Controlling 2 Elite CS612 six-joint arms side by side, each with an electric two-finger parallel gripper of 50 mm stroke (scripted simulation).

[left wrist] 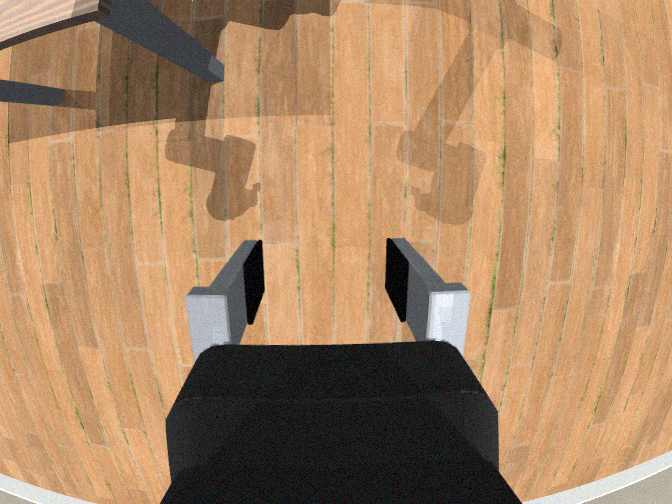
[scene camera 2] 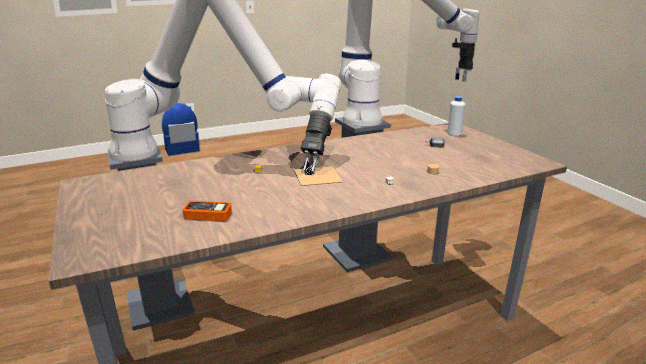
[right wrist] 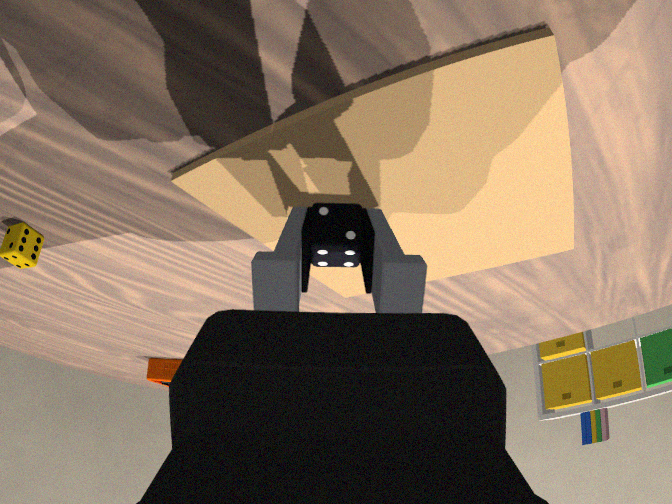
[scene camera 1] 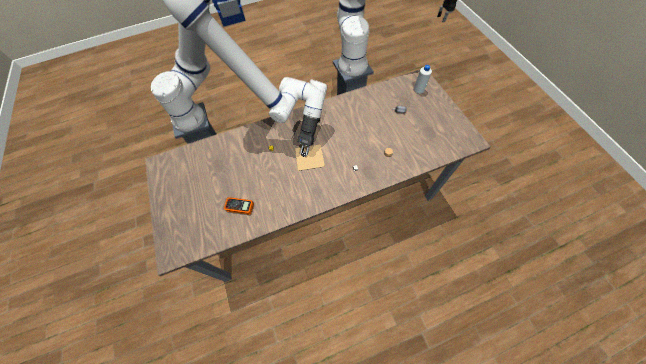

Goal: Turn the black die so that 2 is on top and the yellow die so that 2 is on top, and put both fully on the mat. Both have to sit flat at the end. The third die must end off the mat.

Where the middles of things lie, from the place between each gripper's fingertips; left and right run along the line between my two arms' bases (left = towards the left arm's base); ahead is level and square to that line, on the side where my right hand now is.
The tan mat (right wrist: 468,156) lies 30 mm ahead of my right hand (scene camera 2: 308,171), 10 mm to the left of it and 20 mm below it. The rest, counted from my right hand: black die (right wrist: 336,229) (10 mm ahead, 10 mm to the right, 10 mm below).
Right now the tan mat is 53 cm ahead of my left hand, 111 cm to the right of it and 17 cm below it. Also, from my left hand: black die: 51 cm ahead, 113 cm to the right, 16 cm below.
